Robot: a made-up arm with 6 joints.
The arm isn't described. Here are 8 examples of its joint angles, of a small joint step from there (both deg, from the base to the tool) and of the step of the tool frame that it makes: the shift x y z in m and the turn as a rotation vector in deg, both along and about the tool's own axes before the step.
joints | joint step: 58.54 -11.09 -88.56 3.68 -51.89 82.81 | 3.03 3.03 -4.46 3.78 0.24 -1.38
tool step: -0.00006 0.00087 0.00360 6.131 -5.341 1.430
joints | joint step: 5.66 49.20 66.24 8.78 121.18 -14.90 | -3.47 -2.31 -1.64 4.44 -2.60 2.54
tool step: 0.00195 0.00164 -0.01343 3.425 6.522 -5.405
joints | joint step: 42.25 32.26 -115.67 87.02 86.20 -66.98 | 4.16 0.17 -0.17 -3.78 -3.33 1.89
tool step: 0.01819 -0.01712 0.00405 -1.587 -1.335 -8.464
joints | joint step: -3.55 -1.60 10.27 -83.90 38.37 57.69 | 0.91 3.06 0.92 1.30 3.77 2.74
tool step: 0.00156 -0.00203 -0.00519 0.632 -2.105 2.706
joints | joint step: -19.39 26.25 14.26 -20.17 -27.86 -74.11 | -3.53 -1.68 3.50 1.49 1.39 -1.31
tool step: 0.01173 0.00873 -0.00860 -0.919 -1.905 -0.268
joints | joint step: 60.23 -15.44 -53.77 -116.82 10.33 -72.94 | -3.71 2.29 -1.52 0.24 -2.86 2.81
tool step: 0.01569 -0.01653 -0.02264 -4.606 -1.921 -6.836
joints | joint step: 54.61 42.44 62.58 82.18 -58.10 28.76 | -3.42 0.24 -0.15 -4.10 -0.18 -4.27
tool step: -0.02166 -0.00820 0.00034 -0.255 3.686 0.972
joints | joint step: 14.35 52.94 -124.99 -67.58 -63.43 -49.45 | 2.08 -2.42 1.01 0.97 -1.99 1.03
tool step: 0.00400 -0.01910 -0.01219 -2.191 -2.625 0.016
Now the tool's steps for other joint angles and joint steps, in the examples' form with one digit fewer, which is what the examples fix.
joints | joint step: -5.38 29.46 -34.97 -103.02 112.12 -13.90 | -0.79 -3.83 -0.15 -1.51 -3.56 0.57
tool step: 0.0083 -0.0006 0.0138 2.24 -2.21 -5.22
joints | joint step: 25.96 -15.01 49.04 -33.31 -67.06 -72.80 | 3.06 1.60 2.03 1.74 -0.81 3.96
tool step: 0.0016 -0.0061 0.0085 0.33 0.55 -4.17
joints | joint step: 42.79 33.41 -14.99 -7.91 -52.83 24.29 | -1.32 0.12 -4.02 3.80 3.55 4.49
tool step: 0.0021 0.0017 0.0034 -1.68 -7.49 -1.36
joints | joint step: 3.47 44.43 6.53 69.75 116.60 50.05 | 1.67 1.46 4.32 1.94 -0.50 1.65
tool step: 0.0058 -0.0010 0.0049 2.59 -1.55 -3.62
